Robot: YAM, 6 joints.
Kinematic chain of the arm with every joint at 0, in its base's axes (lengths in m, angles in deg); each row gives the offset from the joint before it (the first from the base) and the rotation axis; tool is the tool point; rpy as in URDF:
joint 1: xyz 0 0 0.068 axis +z
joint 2: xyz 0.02 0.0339 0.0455 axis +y
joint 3: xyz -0.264 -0.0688 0 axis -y
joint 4: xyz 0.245 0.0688 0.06 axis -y
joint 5: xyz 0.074 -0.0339 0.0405 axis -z
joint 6: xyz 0.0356 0 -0.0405 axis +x
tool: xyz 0 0 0 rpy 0 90 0
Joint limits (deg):
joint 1: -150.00..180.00
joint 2: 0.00..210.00
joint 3: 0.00..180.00
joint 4: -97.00..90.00
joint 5: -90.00..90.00
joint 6: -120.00..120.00
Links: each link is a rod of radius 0.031 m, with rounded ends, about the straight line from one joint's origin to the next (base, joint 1, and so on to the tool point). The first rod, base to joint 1, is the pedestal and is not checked.
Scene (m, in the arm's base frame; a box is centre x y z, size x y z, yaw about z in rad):
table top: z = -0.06
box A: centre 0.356 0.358 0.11 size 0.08 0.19 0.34 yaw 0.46
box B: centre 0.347 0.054 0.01 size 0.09 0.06 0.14 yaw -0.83
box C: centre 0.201 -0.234 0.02 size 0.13 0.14 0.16 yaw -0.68
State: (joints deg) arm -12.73 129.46 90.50 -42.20 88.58 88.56
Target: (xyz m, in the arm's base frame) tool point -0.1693 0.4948 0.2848
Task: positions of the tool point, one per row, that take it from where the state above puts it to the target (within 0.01 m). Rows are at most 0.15 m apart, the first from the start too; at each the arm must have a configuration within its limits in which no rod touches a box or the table.
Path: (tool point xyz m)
1: 0.4487 -0.0185 0.1977
2: 0.4469 0.1006 0.2659
3: 0.4026 0.2107 0.3384
4: 0.3221 0.2949 0.4126
5: 0.2192 0.3399 0.4856
6: 0.1499 0.4163 0.4404
7: 0.0567 0.4716 0.3916
8: -0.0527 0.4992 0.3394
9: -0.1693 0.4948 0.2848

